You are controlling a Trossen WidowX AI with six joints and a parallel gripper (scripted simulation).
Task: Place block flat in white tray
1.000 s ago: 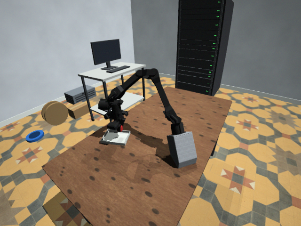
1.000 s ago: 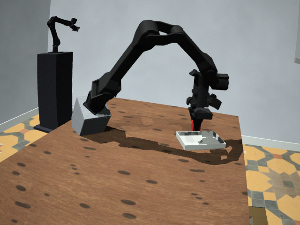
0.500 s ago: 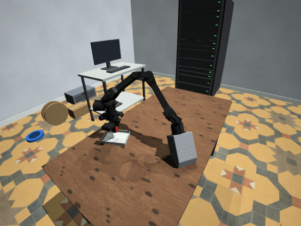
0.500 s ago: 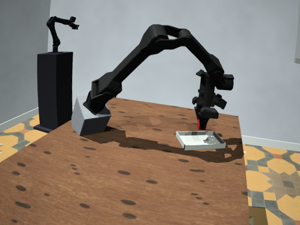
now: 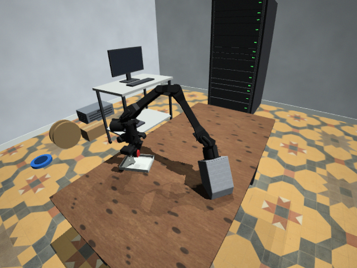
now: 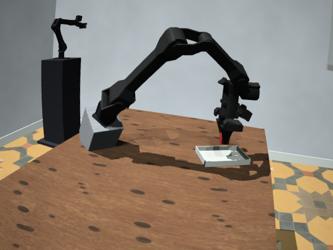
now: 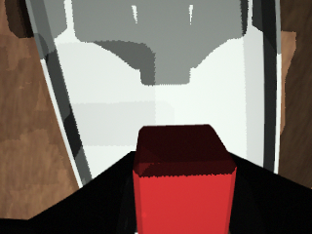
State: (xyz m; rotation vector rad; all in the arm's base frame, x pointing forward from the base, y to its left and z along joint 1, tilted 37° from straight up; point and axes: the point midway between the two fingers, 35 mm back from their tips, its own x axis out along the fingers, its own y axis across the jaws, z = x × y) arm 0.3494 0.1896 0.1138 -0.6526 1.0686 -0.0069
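Right now my hand is 90 mm above the white tray. Also, from my hand: red block (20 mm below).
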